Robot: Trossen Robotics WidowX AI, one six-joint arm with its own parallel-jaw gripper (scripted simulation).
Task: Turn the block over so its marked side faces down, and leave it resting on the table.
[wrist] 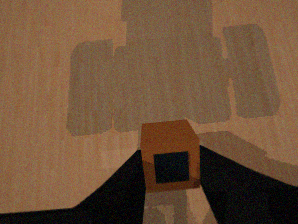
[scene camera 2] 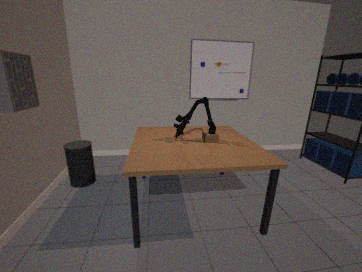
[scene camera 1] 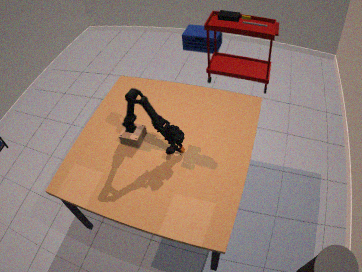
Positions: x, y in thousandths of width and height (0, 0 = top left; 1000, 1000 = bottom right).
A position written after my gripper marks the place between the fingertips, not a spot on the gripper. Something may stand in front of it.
My gripper (wrist: 565, 685) carries an orange block (wrist: 572, 672).
